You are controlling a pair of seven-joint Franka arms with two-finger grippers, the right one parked.
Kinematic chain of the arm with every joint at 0, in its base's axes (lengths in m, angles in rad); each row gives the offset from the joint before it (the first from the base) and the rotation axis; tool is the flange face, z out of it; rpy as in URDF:
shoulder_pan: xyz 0 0 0.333 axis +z
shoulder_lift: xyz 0 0 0 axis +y
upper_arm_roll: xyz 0 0 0.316 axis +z
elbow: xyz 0.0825 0 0 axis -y
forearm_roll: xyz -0.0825 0 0.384 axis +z
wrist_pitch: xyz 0 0 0 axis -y
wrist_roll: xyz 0.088 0 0 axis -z
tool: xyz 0 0 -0.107 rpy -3.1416 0 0
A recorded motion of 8 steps. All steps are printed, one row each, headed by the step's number.
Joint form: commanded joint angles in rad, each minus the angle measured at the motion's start. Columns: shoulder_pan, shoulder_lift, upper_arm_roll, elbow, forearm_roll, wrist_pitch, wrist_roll.
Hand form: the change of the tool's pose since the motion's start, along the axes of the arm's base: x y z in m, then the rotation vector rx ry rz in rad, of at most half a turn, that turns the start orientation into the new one. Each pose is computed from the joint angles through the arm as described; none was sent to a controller.
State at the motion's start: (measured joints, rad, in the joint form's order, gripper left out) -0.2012 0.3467 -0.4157 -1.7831 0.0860 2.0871 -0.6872
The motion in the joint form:
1: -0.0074 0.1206 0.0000 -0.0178 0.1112 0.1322 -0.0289
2: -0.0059 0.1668 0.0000 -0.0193 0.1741 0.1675 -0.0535
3: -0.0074 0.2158 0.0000 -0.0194 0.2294 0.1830 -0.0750
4: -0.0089 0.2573 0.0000 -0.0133 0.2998 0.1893 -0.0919
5: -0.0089 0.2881 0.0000 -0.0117 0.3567 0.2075 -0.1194
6: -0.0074 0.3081 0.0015 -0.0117 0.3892 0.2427 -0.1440
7: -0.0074 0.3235 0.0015 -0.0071 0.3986 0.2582 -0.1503
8: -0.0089 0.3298 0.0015 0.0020 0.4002 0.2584 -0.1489
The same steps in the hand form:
1: 0.0080 -0.0076 -0.0688 0.0240 -0.0295 -0.0372
2: 0.0104 -0.0073 -0.0942 0.0479 -0.0420 -0.0502
3: 0.0089 -0.0075 -0.1226 0.0775 -0.0339 -0.0673
4: 0.0083 -0.0074 -0.1446 0.1151 -0.0398 -0.0991
5: 0.0077 -0.0076 -0.1610 0.1360 -0.0540 -0.1117
6: 0.0091 -0.0083 -0.1704 0.1305 -0.0758 -0.1086
7: 0.0098 -0.0096 -0.1766 0.1238 -0.0798 -0.1087
8: 0.0116 -0.0111 -0.1769 0.1213 -0.0823 -0.1103

